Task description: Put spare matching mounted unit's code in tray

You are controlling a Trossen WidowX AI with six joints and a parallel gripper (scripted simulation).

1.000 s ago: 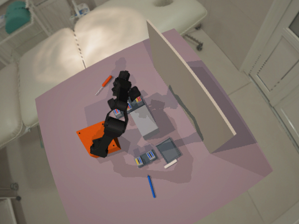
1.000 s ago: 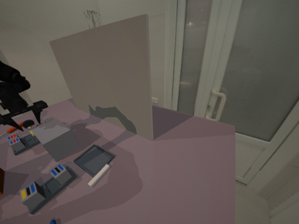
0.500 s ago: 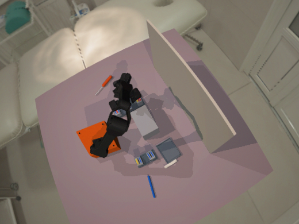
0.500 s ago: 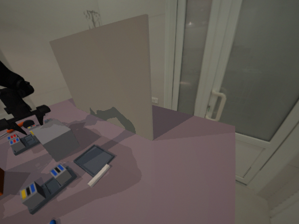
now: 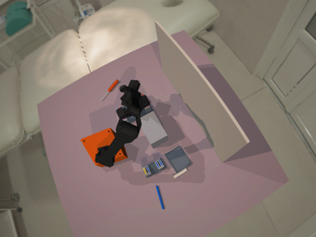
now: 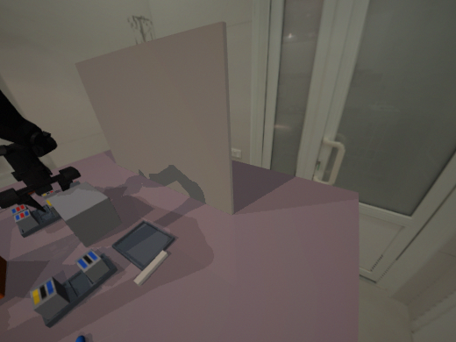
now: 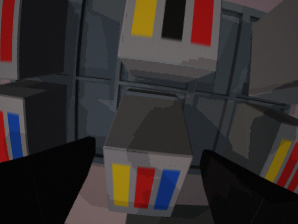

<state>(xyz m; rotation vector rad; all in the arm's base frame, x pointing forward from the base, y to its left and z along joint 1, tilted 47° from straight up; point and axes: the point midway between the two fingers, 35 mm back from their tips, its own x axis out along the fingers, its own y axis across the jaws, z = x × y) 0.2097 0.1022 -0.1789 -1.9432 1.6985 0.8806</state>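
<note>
Right now the spare is 10 mm above my gripper tip. Round my gripper tip: grey mounted unit: 70 mm ahead, 130 mm to the right, 20 mm above; black puck: 40 mm behind, 200 mm to the left, 10 mm below; rack: 10 mm ahead, 340 mm to the right, 30 mm below.
</note>
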